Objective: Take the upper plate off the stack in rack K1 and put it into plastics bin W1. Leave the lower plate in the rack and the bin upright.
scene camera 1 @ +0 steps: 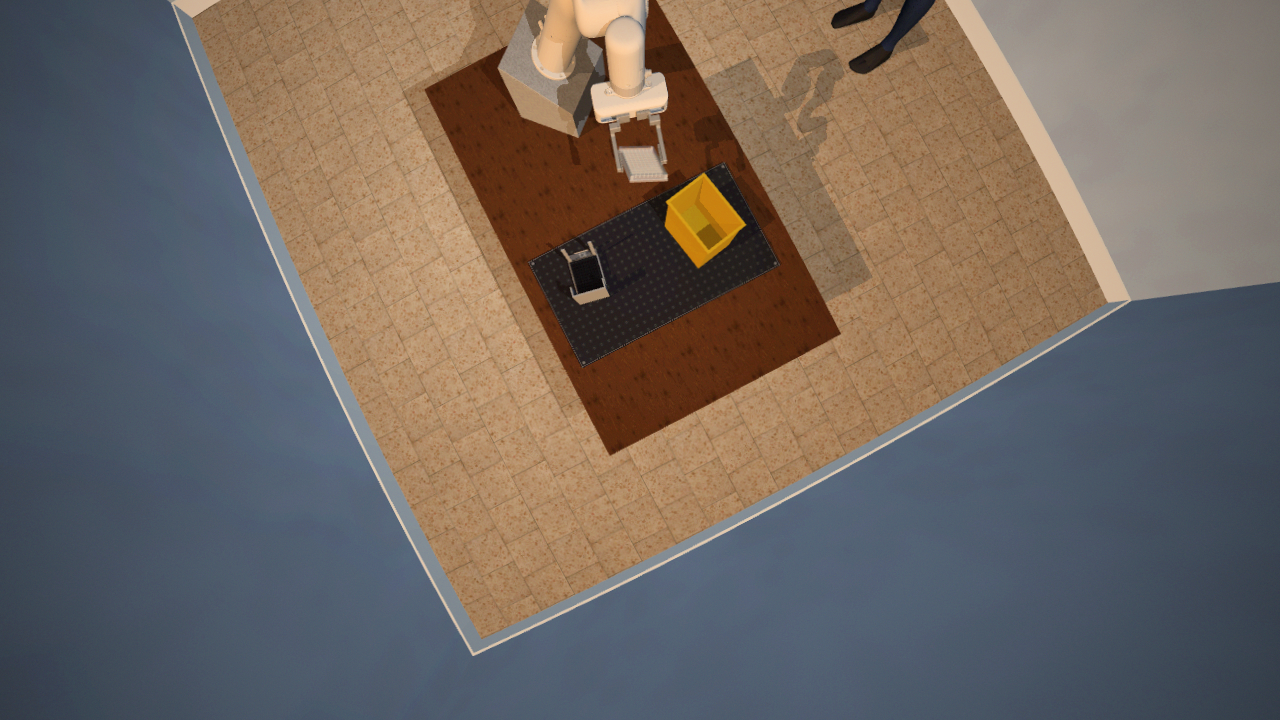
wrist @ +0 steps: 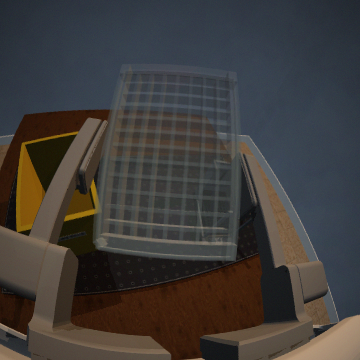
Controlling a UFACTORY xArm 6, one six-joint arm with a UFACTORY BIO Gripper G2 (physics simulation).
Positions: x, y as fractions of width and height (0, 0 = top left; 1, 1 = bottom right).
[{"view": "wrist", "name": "my gripper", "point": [0.48, 0.40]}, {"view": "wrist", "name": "pale gridded plate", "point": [0.47, 0.52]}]
